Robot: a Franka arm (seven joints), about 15 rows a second.
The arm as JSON. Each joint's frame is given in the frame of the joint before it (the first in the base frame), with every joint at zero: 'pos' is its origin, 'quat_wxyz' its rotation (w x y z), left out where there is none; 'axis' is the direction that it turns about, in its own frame. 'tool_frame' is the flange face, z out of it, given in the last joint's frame.
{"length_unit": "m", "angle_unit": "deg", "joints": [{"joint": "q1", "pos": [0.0, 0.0, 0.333], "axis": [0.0, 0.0, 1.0]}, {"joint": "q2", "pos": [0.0, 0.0, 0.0], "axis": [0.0, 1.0, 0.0]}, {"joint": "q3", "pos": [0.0, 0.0, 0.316], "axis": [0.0, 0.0, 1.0]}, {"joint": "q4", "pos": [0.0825, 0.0, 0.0], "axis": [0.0, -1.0, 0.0]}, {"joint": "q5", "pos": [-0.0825, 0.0, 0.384], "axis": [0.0, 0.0, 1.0]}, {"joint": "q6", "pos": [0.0, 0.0, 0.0], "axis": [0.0, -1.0, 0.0]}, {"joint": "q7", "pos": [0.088, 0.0, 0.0], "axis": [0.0, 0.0, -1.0]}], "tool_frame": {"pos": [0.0, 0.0, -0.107], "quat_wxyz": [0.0, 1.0, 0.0, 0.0]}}
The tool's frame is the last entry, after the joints.
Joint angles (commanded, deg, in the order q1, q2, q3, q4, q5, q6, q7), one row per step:
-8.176 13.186 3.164 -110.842 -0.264 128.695 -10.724
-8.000 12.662 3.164 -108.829 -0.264 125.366 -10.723
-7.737 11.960 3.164 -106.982 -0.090 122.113 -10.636
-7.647 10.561 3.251 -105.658 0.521 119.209 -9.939
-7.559 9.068 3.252 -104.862 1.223 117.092 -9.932
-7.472 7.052 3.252 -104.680 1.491 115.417 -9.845
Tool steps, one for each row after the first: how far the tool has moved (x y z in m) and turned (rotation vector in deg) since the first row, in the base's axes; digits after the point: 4 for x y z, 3 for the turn. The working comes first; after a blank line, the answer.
Tool pose at each row, in the base's axes (x y z in m, rotation vector in deg; the steps are taken from these numbers as rounded here):
0.6107 -0.0551 0.3761 179.480 9.023 7.395
0.6130 -0.0536 0.3924 179.592 9.305 6.158
0.6138 -0.0508 0.4096 -179.531 -9.443 -5.080
0.6115 -0.0482 0.4308 -179.075 -8.179 -4.873
0.6077 -0.0461 0.4499 -178.542 -7.863 -5.227
0.6010 -0.0440 0.4700 -178.429 -7.776 -6.054

0.0023 0.0015 0.0163 0.032 0.793 0.178
0.0031 0.0043 0.0335 0.205 1.488 0.276
0.0008 0.0069 0.0547 0.753 1.638 -0.494
-0.0030 0.0090 0.0738 1.308 1.429 -0.658
-0.0097 0.0111 0.0939 1.427 0.902 -0.706

